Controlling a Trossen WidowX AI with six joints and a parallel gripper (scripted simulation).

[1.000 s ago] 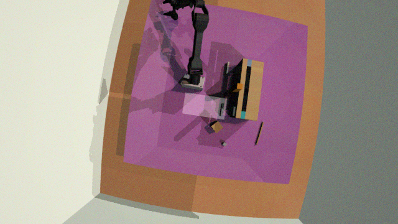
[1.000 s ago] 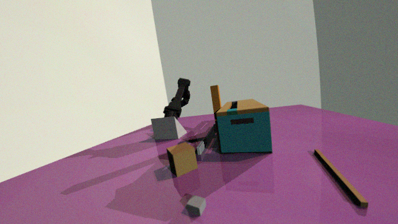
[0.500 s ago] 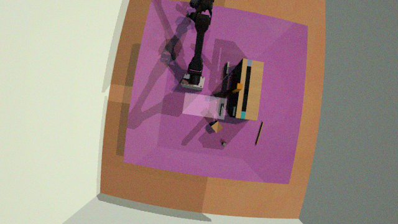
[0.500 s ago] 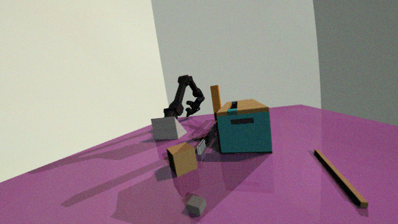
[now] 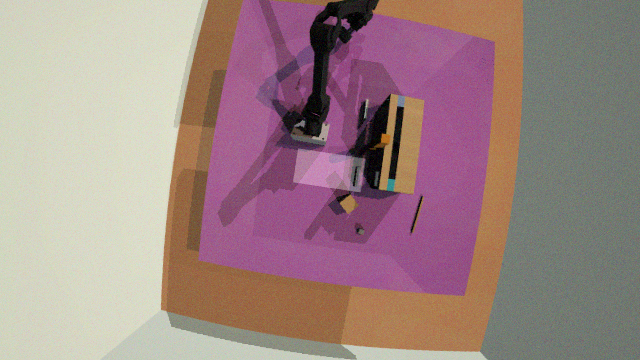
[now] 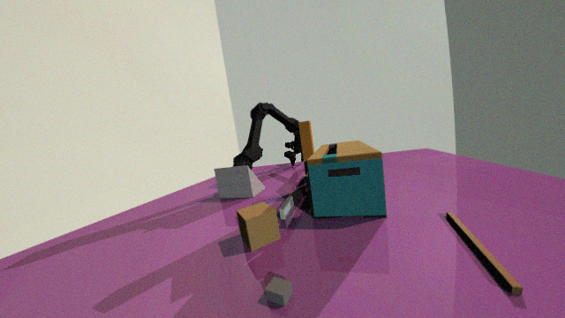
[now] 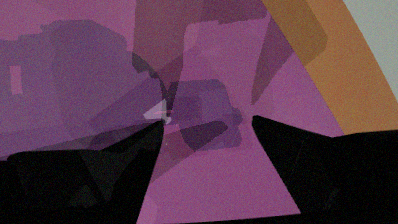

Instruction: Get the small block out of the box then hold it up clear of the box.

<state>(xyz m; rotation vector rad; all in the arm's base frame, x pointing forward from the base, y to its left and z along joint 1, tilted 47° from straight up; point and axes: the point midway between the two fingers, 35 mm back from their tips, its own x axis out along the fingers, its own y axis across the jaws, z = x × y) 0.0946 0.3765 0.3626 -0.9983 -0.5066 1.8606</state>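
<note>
Now: the orange bar 54 cm to the right of my gripper tip, 18 cm ahead of it and 10 cm above it. From my gripper tip the other things lie so: thin wooden stick 81 cm to the right, 44 cm ahead; then grey block 92 cm to the right, 19 cm ahead.
</note>
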